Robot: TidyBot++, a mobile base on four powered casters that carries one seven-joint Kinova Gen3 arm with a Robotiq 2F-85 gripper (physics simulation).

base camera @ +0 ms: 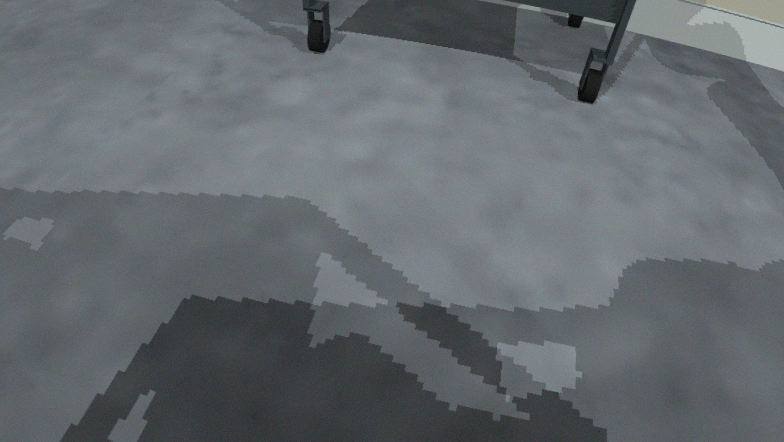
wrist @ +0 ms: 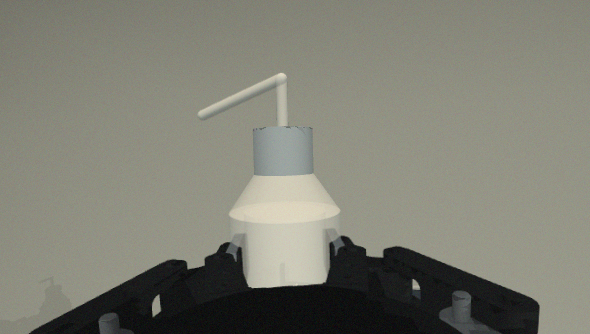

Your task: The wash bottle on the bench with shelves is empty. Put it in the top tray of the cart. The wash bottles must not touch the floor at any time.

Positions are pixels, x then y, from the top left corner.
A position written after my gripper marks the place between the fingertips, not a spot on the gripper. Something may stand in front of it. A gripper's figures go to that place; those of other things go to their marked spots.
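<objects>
Wash bottle point(wrist: 284, 220) at 13 cm from the lens; my gripper point(wrist: 285, 247) at 18 cm from the lens.
</objects>
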